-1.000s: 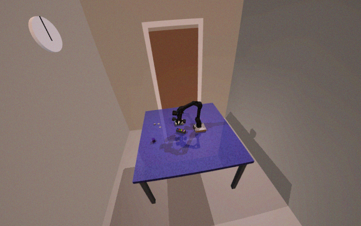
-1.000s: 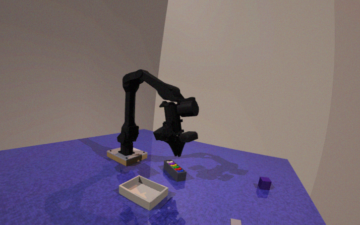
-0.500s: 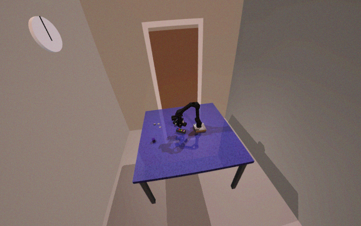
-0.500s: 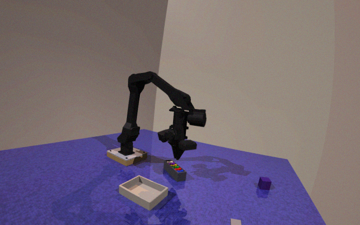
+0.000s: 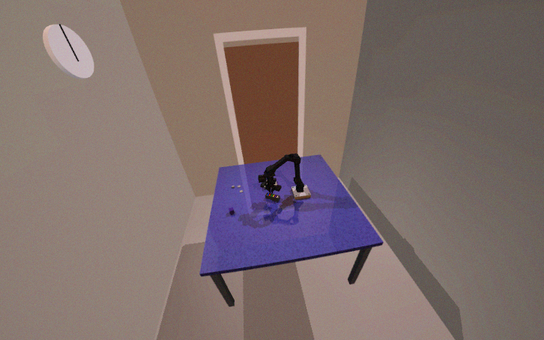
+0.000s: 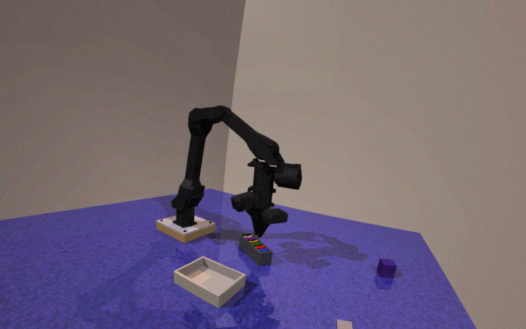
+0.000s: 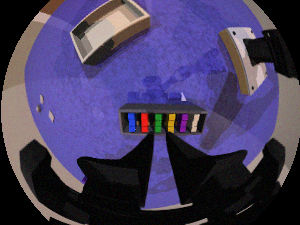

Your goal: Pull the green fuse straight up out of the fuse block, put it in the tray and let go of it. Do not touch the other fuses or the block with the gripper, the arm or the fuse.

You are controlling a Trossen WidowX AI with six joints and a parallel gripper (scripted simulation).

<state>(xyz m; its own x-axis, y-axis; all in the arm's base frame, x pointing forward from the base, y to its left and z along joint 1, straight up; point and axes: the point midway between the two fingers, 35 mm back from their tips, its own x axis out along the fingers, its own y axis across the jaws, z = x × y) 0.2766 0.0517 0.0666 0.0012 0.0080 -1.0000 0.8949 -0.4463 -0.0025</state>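
Now: gripper tip 40 mm above the green fuse. Also, from my gripper tip: beige tray (10 mm ahead, 200 mm to the right, 60 mm below).
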